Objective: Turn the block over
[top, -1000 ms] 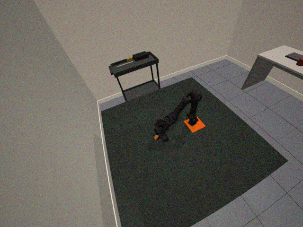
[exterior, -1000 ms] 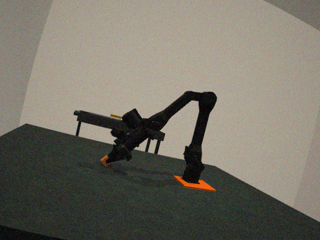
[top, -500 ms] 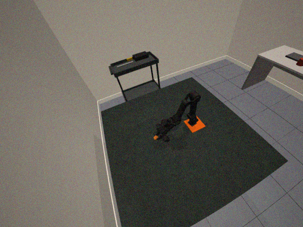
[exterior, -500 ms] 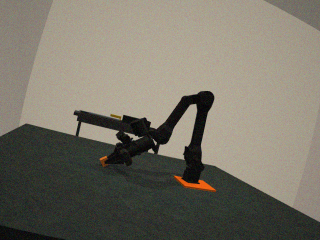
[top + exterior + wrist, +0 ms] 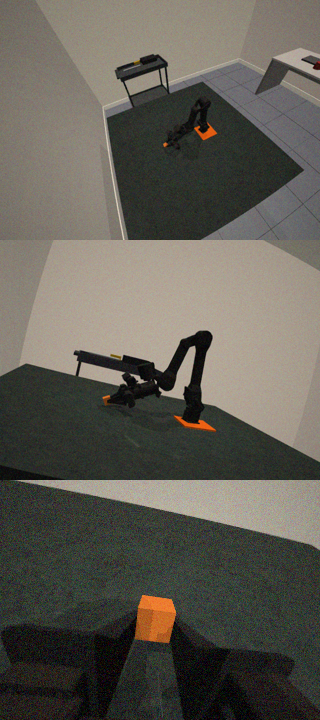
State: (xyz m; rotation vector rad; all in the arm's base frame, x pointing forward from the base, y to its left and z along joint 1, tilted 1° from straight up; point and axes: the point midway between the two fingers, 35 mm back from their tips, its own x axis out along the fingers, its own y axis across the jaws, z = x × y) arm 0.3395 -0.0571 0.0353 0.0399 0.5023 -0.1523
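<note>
Now: the orange block 10 mm below my gripper tip.
</note>
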